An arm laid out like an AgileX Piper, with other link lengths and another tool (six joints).
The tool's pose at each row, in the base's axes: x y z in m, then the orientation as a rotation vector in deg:
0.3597, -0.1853, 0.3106, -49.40, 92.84, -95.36
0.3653, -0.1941, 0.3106, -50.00, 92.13, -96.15
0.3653, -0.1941, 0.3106, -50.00, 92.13, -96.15
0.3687, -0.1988, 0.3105, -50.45, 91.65, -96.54
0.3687, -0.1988, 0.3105, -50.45, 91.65, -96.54
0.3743, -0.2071, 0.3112, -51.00, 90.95, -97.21
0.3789, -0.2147, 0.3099, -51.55, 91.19, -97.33
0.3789, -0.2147, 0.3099, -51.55, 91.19, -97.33
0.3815, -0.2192, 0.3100, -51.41, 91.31, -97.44
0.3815, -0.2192, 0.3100, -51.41, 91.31, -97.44
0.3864, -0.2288, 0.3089, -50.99, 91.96, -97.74
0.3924, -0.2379, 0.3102, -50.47, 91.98, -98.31
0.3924, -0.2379, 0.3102, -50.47, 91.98, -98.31
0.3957, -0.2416, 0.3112, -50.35, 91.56, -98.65
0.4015, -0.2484, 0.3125, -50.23, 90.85, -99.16
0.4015, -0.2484, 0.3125, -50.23, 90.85, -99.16
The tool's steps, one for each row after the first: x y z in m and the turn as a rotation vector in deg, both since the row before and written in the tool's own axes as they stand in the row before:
0.0040, 0.0002, 0.0096, 0.49, -0.13, -0.80
0.0000, 0.0000, 0.0000, 0.00, 0.00, 0.00
0.0019, 0.0003, 0.0055, 0.28, -0.18, -0.49
0.0000, 0.0000, 0.0000, 0.00, 0.00, 0.00
0.0037, -0.0003, 0.0093, 0.46, -0.17, -0.70
0.0036, 0.0018, 0.0080, -0.31, 0.03, -0.44
0.0000, 0.0000, 0.0000, 0.00, 0.00, 0.00
0.0022, 0.0002, 0.0047, 0.00, 0.18, 0.02
0.0000, 0.0000, 0.0000, 0.00, 0.00, 0.00
0.0050, 0.0017, 0.0094, -0.21, 0.67, 0.05
0.0040, -0.0008, 0.0102, 0.32, 0.51, 0.00
0.0000, 0.0000, 0.0000, 0.00, 0.00, 0.00
0.0011, -0.0008, 0.0049, 0.41, 0.01, -0.09
0.0022, -0.0008, 0.0087, 0.65, -0.05, -0.17
0.0000, 0.0000, 0.0000, 0.00, 0.00, 0.00

